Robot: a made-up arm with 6 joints. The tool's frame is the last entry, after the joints.
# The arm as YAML. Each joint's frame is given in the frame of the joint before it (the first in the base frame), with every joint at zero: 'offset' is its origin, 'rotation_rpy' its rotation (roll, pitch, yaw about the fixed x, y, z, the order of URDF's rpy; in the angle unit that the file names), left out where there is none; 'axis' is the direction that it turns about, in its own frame. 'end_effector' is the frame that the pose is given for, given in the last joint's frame.
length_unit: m
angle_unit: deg
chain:
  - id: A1
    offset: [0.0, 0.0, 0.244]
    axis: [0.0, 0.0, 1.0]
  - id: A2
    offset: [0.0, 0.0, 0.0]
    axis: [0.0, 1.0, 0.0]
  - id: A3
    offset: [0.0, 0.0, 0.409]
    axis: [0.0, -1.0, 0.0]
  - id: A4
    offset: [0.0, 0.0, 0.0]
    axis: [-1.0, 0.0, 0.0]
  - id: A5
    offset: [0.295, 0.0, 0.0]
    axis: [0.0, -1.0, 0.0]
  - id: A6
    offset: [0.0, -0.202, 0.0]
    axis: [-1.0, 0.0, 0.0]
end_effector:
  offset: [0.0, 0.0, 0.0]
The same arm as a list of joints. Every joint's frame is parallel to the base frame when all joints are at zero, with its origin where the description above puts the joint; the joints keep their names.
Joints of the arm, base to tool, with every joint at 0 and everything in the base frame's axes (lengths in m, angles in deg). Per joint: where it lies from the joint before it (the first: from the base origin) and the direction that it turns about. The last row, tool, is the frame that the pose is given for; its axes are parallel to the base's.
A1: xyz 0 0 0.244 axis +z
A2: xyz 0 0 0 axis +y
A3: xyz 0 0 0.409 axis -y
A4: xyz 0 0 0 axis -x
A5: xyz 0.295 0 0 axis -y
A6: xyz 0 -0.202 0 axis -x
tool: xyz 0 0 0

